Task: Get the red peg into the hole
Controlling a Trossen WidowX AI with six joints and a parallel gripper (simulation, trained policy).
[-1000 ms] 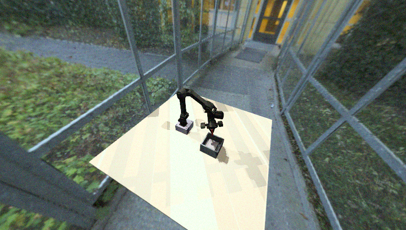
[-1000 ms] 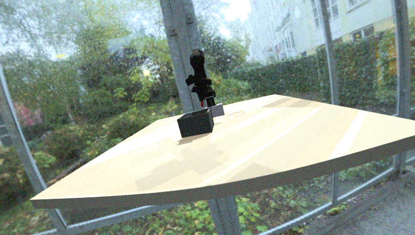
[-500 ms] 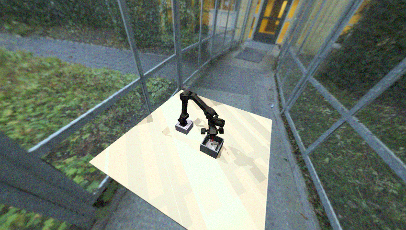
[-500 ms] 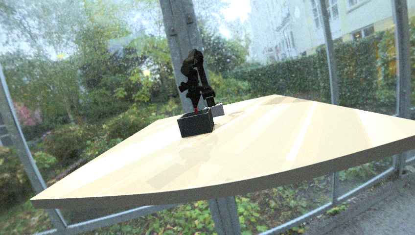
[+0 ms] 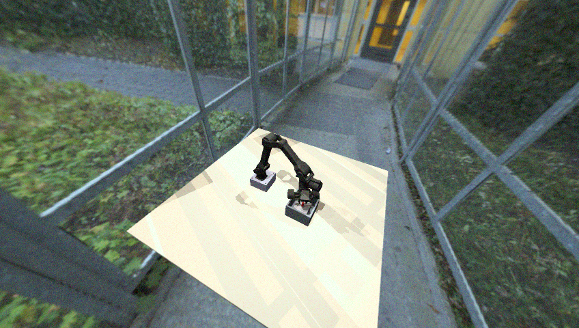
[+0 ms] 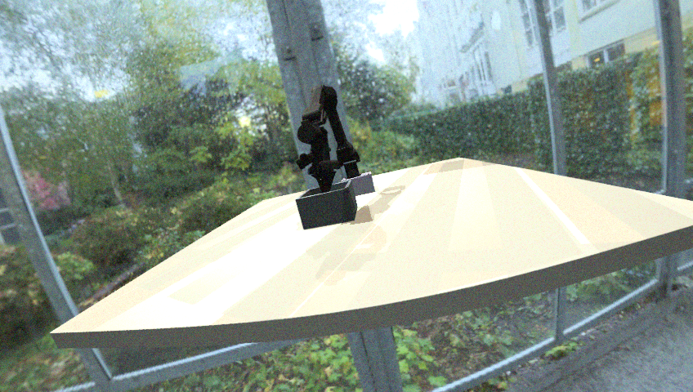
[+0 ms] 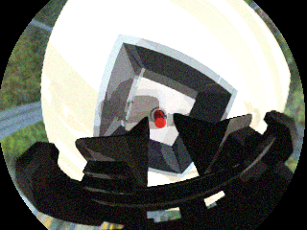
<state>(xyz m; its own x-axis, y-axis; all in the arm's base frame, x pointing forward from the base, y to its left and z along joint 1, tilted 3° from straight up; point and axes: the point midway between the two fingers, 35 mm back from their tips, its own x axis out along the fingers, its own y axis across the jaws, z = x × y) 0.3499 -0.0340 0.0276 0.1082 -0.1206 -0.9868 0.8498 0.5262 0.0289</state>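
Right now my gripper tip is 10 mm past the red peg, 10 mm to the right of it and 30 mm above it. The rest, counted from my gripper tip: pale plate (30 mm below); dark box (50 mm below).
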